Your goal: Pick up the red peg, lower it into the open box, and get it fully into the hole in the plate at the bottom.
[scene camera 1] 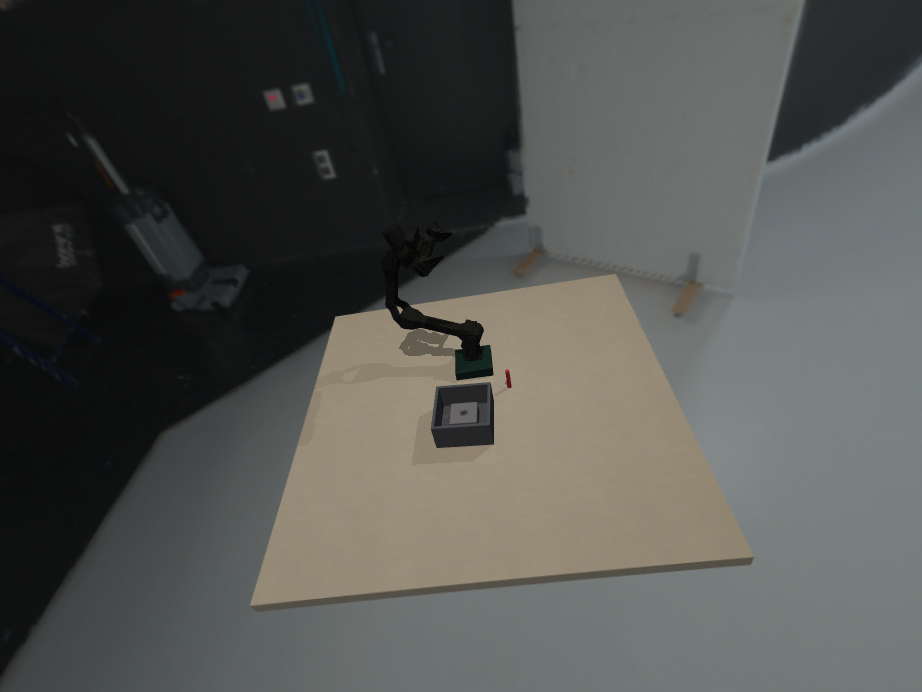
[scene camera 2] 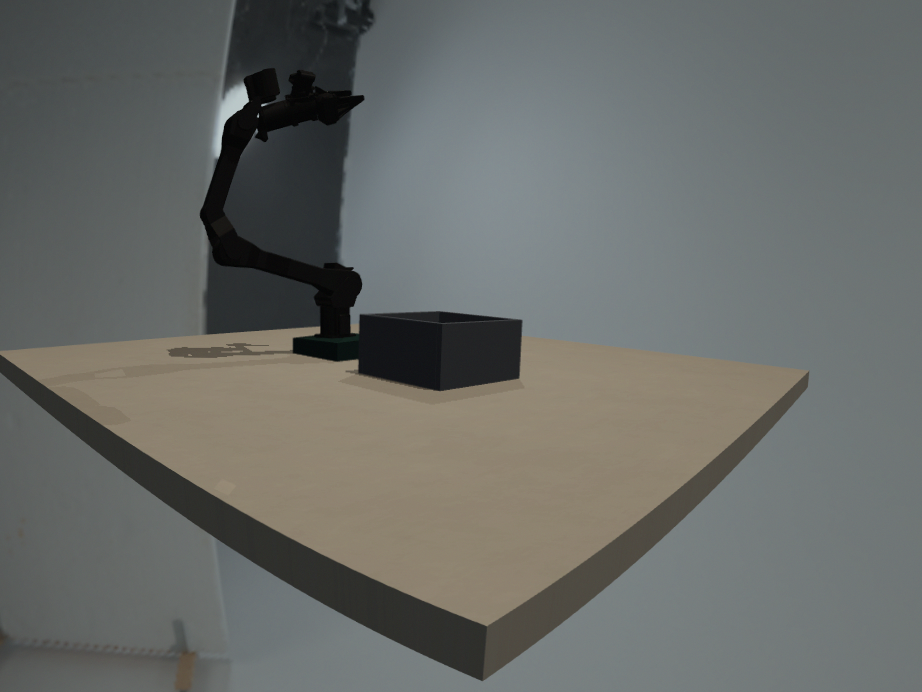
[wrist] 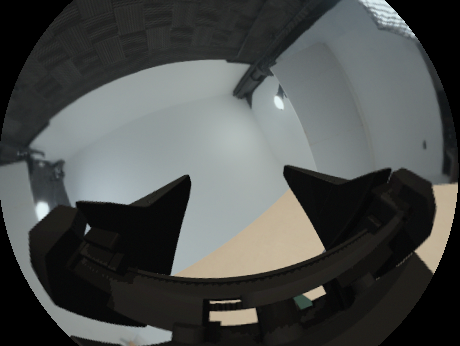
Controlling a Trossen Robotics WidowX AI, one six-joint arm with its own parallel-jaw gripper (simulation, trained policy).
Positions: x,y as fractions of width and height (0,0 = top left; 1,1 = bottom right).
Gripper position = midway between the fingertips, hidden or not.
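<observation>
I can see my gripper (scene camera 2: 0.39,0.14), and I find my gripper (scene camera 1: 0.49,0.35) in scene camera 1 too; the wrist view shows my gripper (wrist: 0.52,0.50) as well. There is also a dark grey box (scene camera 2: 0.47,0.51), and scene camera 1 shows me the same dark grey box (scene camera 1: 0.48,0.63).
</observation>
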